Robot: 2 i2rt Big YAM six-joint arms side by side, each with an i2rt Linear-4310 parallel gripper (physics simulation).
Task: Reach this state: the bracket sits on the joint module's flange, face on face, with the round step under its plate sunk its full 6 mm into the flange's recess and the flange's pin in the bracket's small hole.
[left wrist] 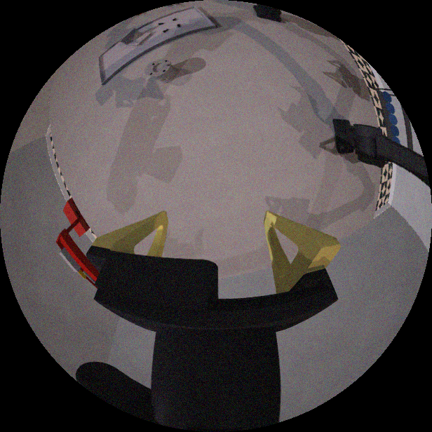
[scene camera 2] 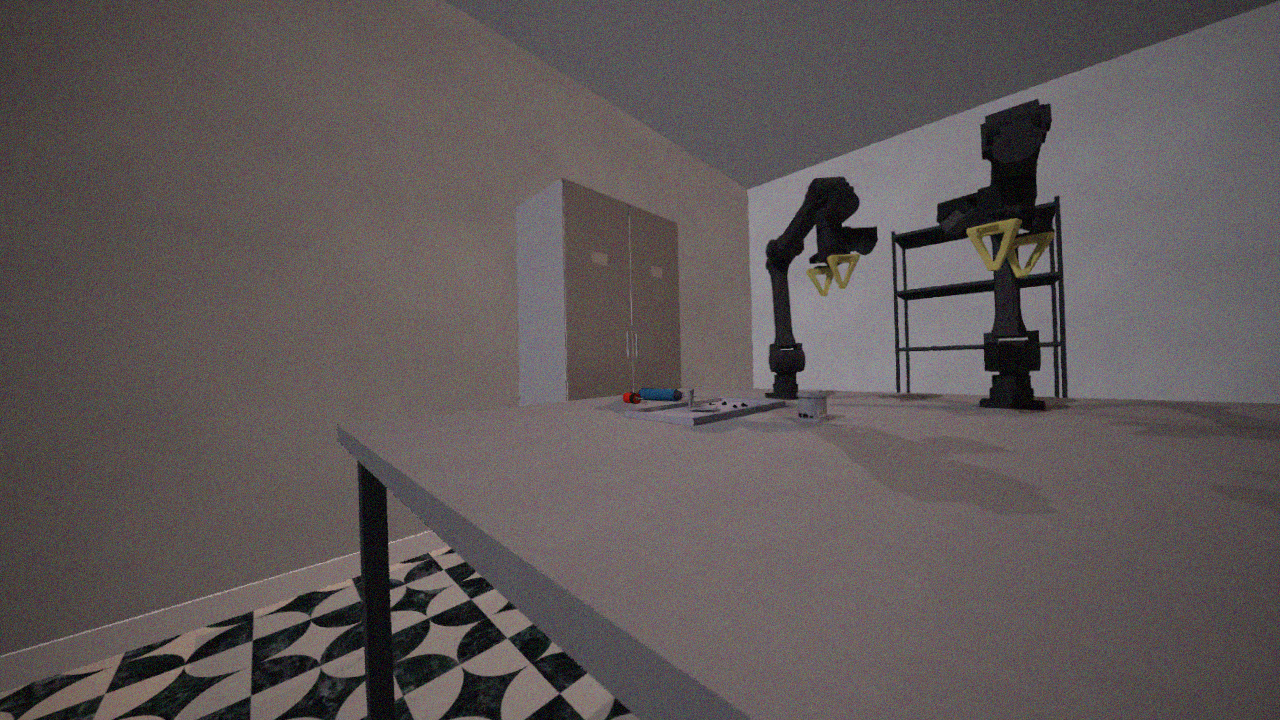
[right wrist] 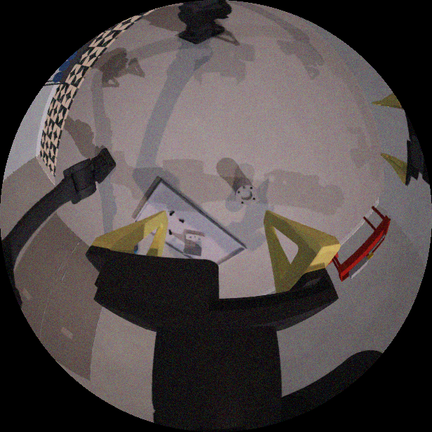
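Where they show: left gripper, fingertip midpoint: [scene camera 2: 1008, 274]; right gripper, fingertip midpoint: [scene camera 2: 832, 292]; left arm's base, link origin: [scene camera 2: 1011, 406]; right arm's base, link origin: [scene camera 2: 785, 397].
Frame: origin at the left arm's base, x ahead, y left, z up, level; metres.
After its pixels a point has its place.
The joint module [scene camera 2: 812, 408] {y -0.295, x 0.516, z 0.029 m} [left wrist: 161, 67] [right wrist: 246, 194] is a short pale cylinder standing upright on the table, its round flange with dark holes facing up. The small grey bracket [scene camera 2: 691, 400] {y -0.596, x 0.553, z 0.033 m} [right wrist: 194, 236] lies in the tray [scene camera 2: 738, 412] {y -0.464, x 0.537, z 0.010 m} [left wrist: 112, 60] [right wrist: 200, 211], apart from the module. The recess, the pin and the bracket's step are too small to make out. My left gripper [scene camera 2: 1008, 272] {y 0.015, x 0.444, z 0.271 m} [left wrist: 215, 216] is open and empty, high above the table. My right gripper [scene camera 2: 833, 291] {y -0.302, x 0.360, z 0.296 m} [right wrist: 215, 215] is open and empty, high above the table near the module and tray.
Several small black pieces lie in the tray. A blue cylindrical tool [scene camera 2: 660, 394] {y -0.876, x 0.381, z 0.023 m} and a red object [scene camera 2: 631, 397] {y -0.896, x 0.499, z 0.021 m} lie behind the tray in the scene view. A tall cabinet [scene camera 2: 595, 295] and a shelf rack [scene camera 2: 1062, 295] stand beyond the table.
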